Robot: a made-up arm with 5 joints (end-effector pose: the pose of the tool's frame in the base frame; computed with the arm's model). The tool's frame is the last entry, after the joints. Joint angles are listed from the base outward.
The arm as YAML. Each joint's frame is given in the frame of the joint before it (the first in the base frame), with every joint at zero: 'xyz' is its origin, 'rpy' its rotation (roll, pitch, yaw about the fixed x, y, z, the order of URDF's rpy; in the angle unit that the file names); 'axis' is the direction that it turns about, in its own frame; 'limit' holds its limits. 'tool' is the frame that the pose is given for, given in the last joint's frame.
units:
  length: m
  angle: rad
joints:
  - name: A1
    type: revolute
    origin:
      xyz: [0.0, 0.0, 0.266]
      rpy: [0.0, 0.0, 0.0]
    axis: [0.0, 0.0, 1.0]
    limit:
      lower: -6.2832
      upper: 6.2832
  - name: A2
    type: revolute
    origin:
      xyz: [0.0, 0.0, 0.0]
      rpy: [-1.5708, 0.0, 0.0]
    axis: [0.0, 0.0, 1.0]
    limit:
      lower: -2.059
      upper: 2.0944
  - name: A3
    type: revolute
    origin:
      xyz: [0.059, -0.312, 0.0]
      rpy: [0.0, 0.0, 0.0]
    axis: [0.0, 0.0, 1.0]
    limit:
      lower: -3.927
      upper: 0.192
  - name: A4
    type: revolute
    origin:
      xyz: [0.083, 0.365, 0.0]
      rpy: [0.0, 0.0, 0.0]
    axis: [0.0, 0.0, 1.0]
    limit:
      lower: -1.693
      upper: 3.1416
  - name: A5
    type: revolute
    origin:
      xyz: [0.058, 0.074, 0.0]
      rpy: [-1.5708, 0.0, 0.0]
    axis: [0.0, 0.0, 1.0]
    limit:
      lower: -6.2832
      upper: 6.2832
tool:
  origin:
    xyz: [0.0, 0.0, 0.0]
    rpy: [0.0, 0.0, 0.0]
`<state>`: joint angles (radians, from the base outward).
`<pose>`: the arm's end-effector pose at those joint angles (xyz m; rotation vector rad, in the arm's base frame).
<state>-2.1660 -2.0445 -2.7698 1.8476 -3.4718</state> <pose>0.3944 0.5825 0.1394 0.1827 0.1397 -2.4882</pose>
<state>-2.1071 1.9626 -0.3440 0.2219 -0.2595</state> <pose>0.0968 0.1629 -0.0093 -0.8018 1.0613 0.6604</pose>
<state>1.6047 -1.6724 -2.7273 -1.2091 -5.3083</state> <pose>0.0234 -0.6897 0.2323 2.3608 0.7690 -0.2414</pose>
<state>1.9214 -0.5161 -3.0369 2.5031 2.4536</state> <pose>0.0796 -0.2176 0.8813 -2.1034 0.5733 0.7302</pose>
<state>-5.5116 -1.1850 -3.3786 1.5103 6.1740</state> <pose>-0.4956 -0.4821 0.4889 -0.1047 -0.0493 -2.4772</pose>
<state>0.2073 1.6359 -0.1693 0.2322 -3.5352</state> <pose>-0.1250 -0.0263 0.0182 0.4275 -1.3799 -0.1528</pose>
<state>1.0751 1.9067 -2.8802 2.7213 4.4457</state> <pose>0.2571 0.4755 -0.0733 -0.1961 -1.7051 1.9034</pose>
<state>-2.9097 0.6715 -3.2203 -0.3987 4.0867</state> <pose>-0.3238 -0.0765 0.9064 0.2147 -0.0800 -1.9575</pose>
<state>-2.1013 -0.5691 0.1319 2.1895 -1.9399</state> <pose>-0.0142 -0.0242 0.2214 -1.4258 0.1153 -0.7464</pose>
